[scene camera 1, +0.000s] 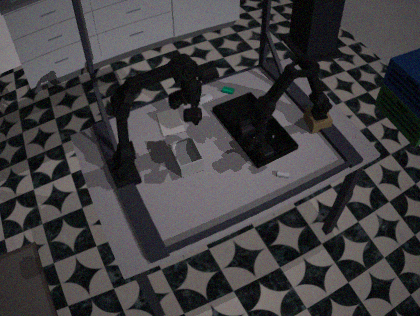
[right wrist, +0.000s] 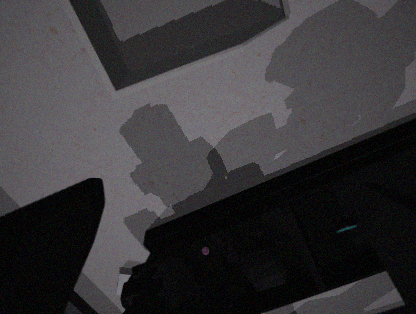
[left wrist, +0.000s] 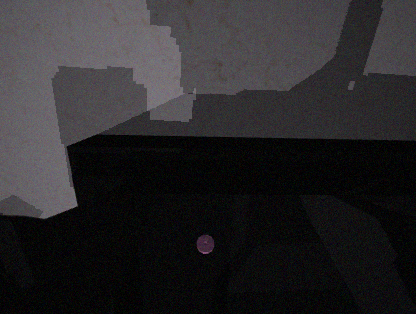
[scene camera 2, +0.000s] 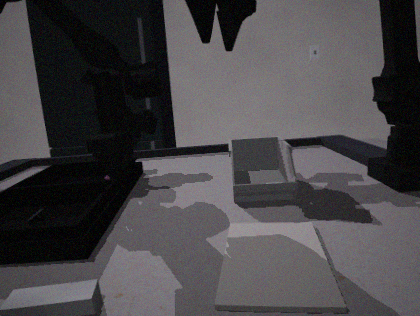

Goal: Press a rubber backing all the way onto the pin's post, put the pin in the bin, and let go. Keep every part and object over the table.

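Frame: origin at the left arm's base, x down, y back, z left, level; millimetres.
Seen in the pictures: left gripper, between the fingertips: (right wrist: 201, 228); right gripper, between the fingertips: (right wrist: 232, 192) (scene camera 2: 218, 47); left arm's base, origin of its link: (scene camera 1: 319, 114); right arm's base, origin of its link: (scene camera 1: 125, 172) (scene camera 2: 411, 162).
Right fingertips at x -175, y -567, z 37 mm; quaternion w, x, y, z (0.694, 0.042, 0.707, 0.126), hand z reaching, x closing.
Pixels of each thing's middle, then the offset from my right fingertips to it.
- pale bin, middle of its body: (scene camera 2: 259, 167) (scene camera 1: 185, 153) dx +199, dy -56, dz +7 mm
- black tray, middle of its body: (left wrist: 398, 303) (right wrist: 301, 241) (scene camera 2: 63, 194) (scene camera 1: 254, 126) dx +218, dy +270, dz -78 mm
- small round pink piece, middle of its body: (left wrist: 205, 245) (right wrist: 206, 251) (scene camera 2: 107, 177) dx +228, dy +263, dz +55 mm
- thin teal piece, middle of its body: (right wrist: 345, 225) dx +227, dy +265, dz -144 mm
- flat pale block, middle of its body: (scene camera 2: 273, 257) (scene camera 1: 170, 122) dx +234, dy -77, dz -217 mm
- white block, middle of its body: (scene camera 2: 52, 301) (scene camera 1: 204, 99) dx +230, dy +106, dz -312 mm
- green piece, middle of its body: (scene camera 1: 228, 90) dx +230, dy +231, dz -346 mm
- small white piece, middle of its body: (right wrist: 124, 282) (scene camera 1: 282, 174) dx +232, dy +303, dz +190 mm
- tan block, middle of its body: (scene camera 1: 317, 119) dx +206, dy +567, dz -37 mm
The pale bin (scene camera 1: 191, 167) (scene camera 2: 265, 193) (right wrist: 175, 57) stands open on the table. The black tray (scene camera 1: 281, 153) (scene camera 2: 45, 248) (left wrist: 250, 150) (right wrist: 280, 186) shows a small round pink piece (scene camera 2: 107, 178) (left wrist: 205, 244) (right wrist: 205, 251) at it. A thin teal piece (right wrist: 347, 229) also shows there in the right wrist view. I cannot tell which is pin or backing, nor whether any backing is on a post. My left gripper (left wrist: 228, 185) is open low over the tray, its dark fingers hard to see, with the pink piece in view between them. My right gripper (scene camera 1: 192, 120) (scene camera 2: 217, 46) is open and empty, high above the table.
A flat pale block (scene camera 1: 171, 123) (scene camera 2: 280, 272) lies near the bin. A white block (scene camera 1: 206, 98) (scene camera 2: 55, 297) and a green piece (scene camera 1: 228, 90) lie toward the back in scene camera 1. A small white piece (scene camera 1: 282, 175) lies beside the tray. A tan block (scene camera 1: 318, 123) is at the right.
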